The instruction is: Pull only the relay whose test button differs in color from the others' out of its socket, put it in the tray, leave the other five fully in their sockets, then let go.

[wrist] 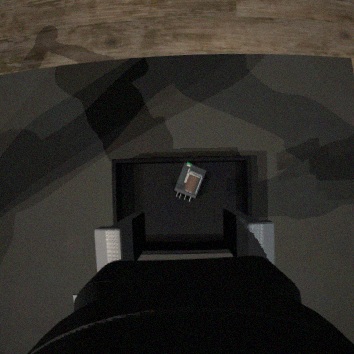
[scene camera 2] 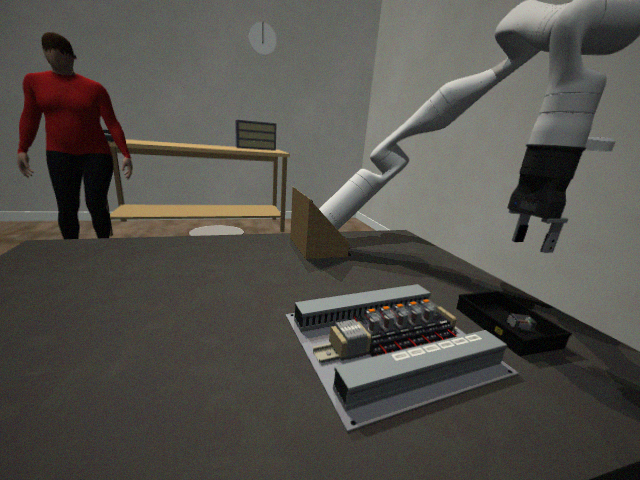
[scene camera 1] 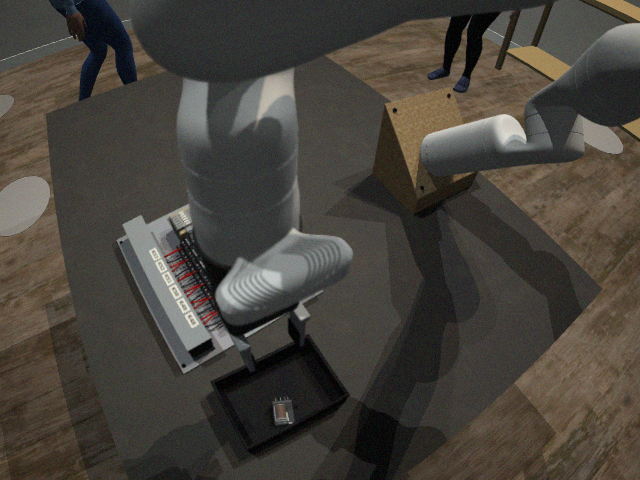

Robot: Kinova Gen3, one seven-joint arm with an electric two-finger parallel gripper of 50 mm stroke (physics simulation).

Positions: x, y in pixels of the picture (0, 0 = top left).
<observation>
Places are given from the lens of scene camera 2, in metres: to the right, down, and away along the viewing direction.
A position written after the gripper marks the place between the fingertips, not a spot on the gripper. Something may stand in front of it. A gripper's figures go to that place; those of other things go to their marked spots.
gripper (scene camera 2: 531, 246): 0.40, 0.01, 0.58
relay panel (scene camera 2: 386, 408): 0.09, 0.23, 0.42
</observation>
